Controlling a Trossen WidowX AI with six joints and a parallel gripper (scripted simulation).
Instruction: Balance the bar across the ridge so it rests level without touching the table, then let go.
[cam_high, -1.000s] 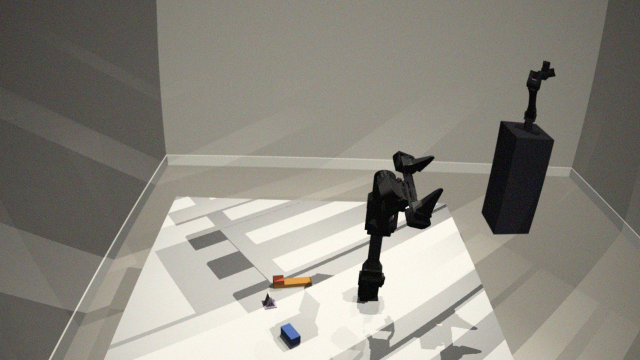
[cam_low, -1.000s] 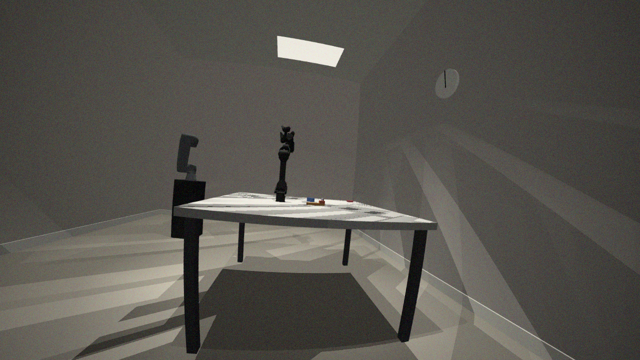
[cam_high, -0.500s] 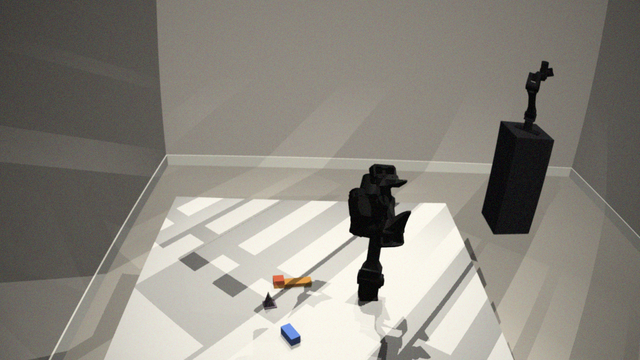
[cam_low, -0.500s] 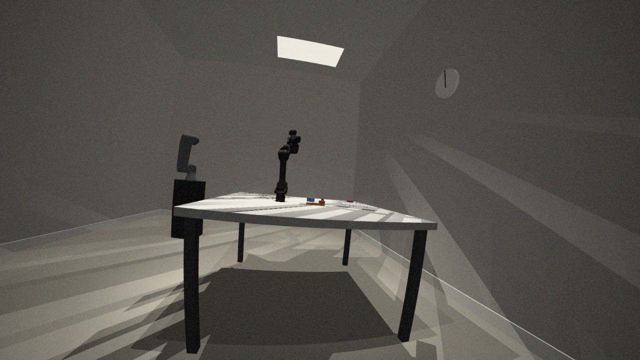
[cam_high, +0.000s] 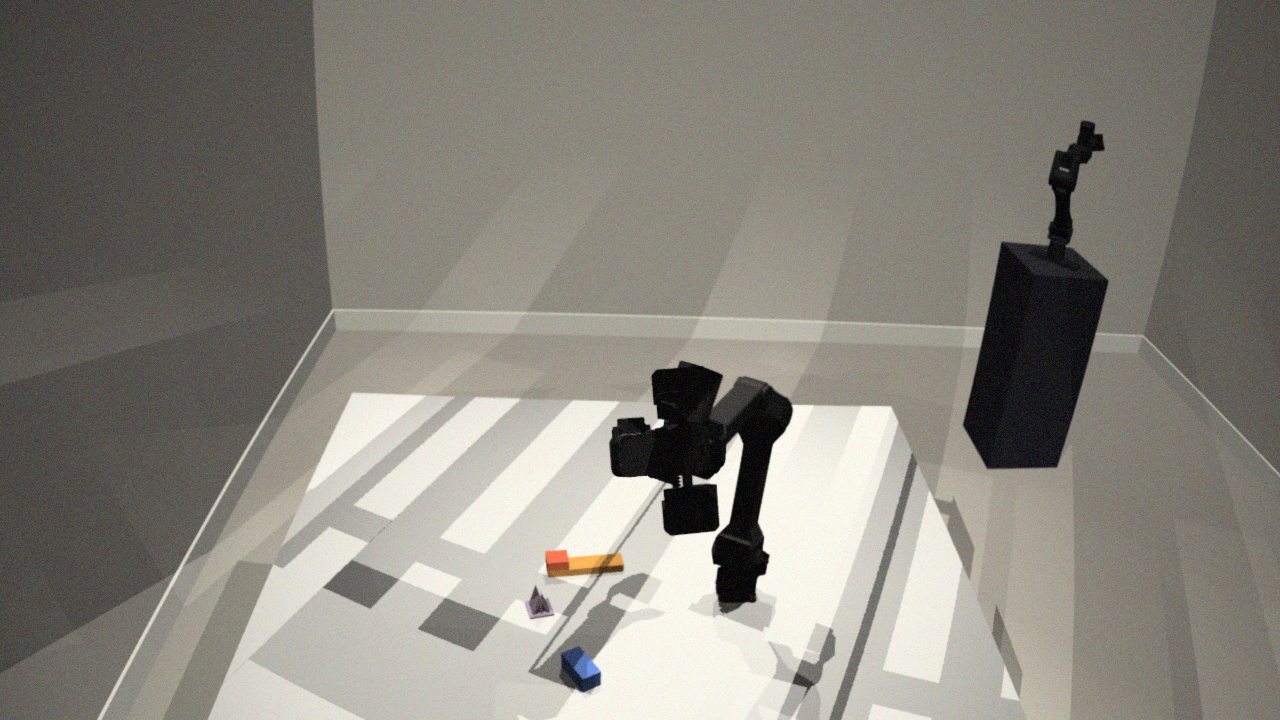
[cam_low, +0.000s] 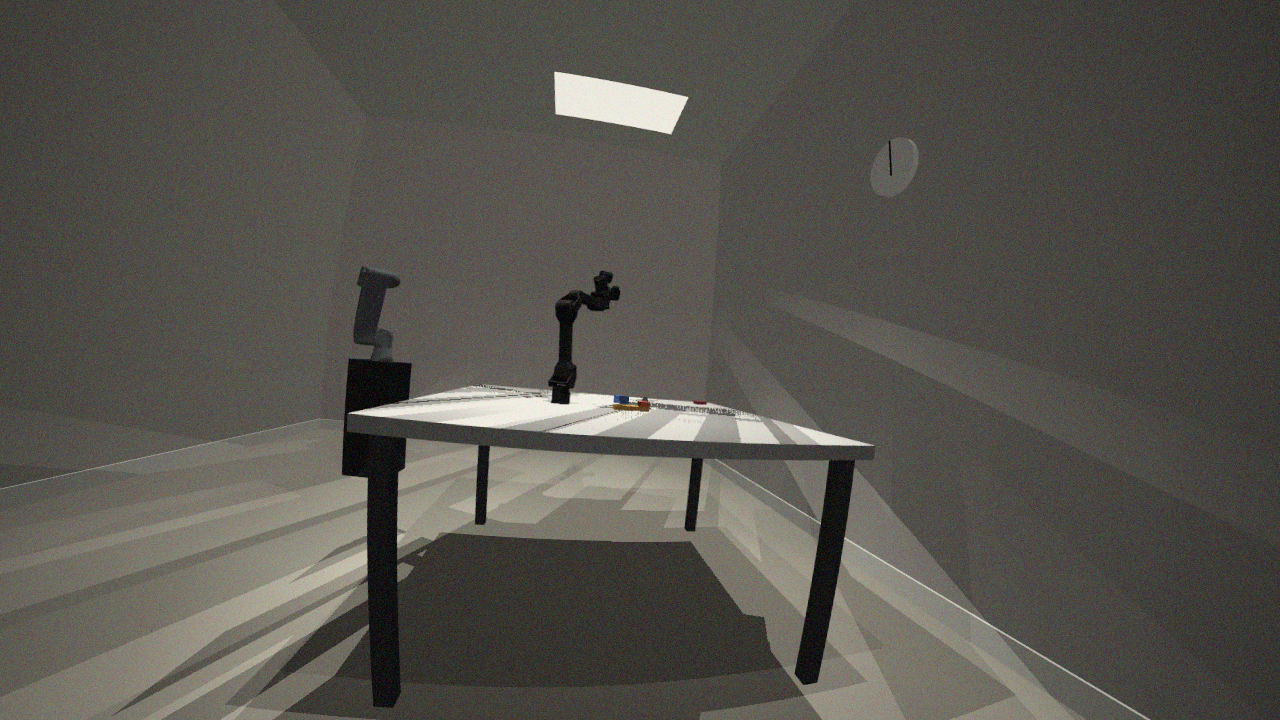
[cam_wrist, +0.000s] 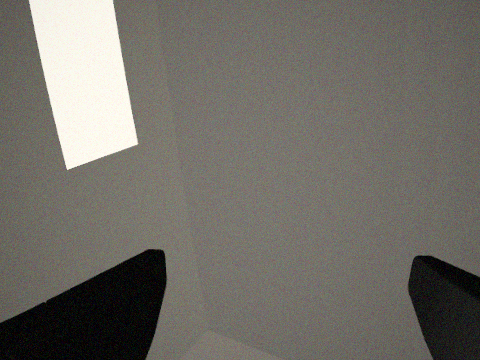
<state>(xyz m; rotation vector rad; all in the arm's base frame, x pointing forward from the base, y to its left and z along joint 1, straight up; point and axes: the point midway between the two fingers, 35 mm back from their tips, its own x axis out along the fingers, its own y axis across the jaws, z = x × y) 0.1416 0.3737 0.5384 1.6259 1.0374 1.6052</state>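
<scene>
Now: the orange bar 150 mm ahead of my gripper tip, 450 mm to the right of it and 540 mm below it. From my gripper tip the other things lie so: blue block (130 mm ahead, 190 mm to the right, 540 mm below).
</scene>
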